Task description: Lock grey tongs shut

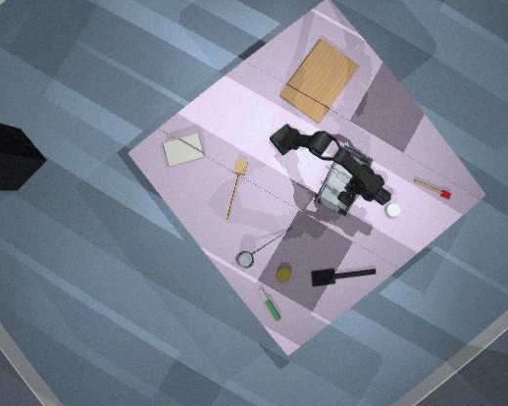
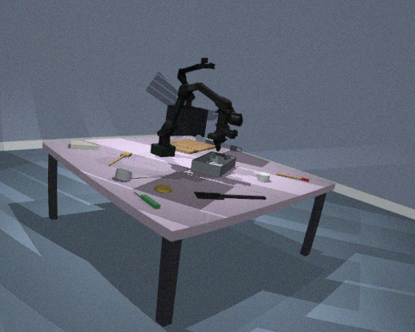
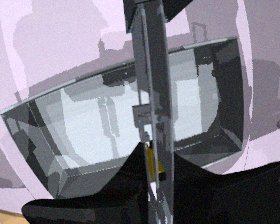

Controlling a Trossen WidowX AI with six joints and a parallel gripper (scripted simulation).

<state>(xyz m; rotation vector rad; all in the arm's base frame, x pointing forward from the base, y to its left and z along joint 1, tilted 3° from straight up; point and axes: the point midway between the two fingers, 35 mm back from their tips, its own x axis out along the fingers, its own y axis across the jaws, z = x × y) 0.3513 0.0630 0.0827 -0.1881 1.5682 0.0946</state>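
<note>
Now: the roasting tin 20 mm behind my gripper tip, 20 mm to the left of it and 70 mm below it. Also, from my gripper tip: black spatula: 320 mm ahead, 310 mm to the right, 100 mm below; yellow tab: 20 mm ahead, 40 mm above; white cup: 250 mm ahead, 100 mm to the left, 90 mm below.
</note>
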